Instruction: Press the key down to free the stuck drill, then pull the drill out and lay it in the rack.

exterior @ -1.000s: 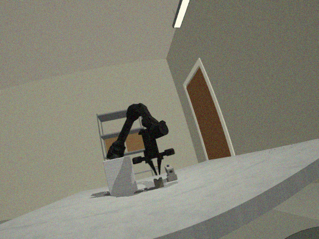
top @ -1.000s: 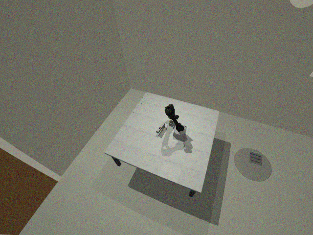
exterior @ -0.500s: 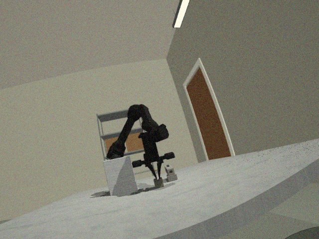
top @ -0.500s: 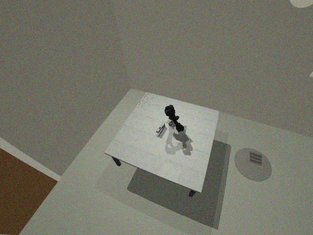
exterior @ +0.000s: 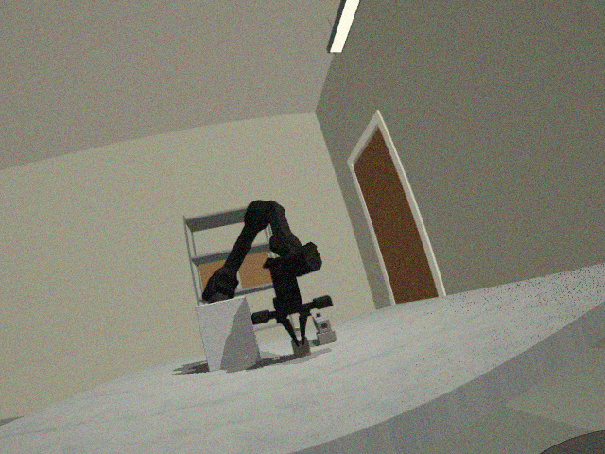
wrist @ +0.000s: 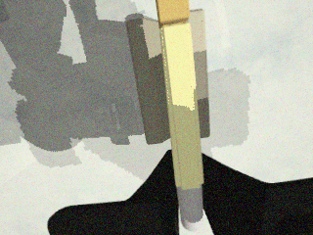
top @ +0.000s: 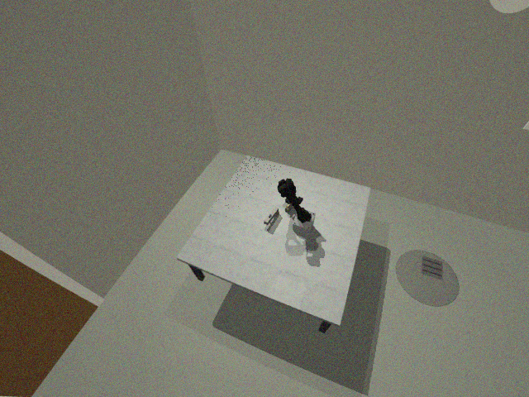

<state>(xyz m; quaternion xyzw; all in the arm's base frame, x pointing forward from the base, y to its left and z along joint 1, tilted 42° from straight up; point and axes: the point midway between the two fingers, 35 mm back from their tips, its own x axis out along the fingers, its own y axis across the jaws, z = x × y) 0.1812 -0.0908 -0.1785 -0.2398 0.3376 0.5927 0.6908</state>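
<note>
The drill is 1 cm ahead of my gripper tip, 4 cm to the left of it and 4 cm above it. Round my gripper tip: dark blue key 12 cm ahead, 23 cm to the left, 3 cm above; grey fixture block 11 cm ahead, 20 cm to the left, 2 cm above; rack 1 cm ahead, 5 cm to the left, 1 cm below.
</note>
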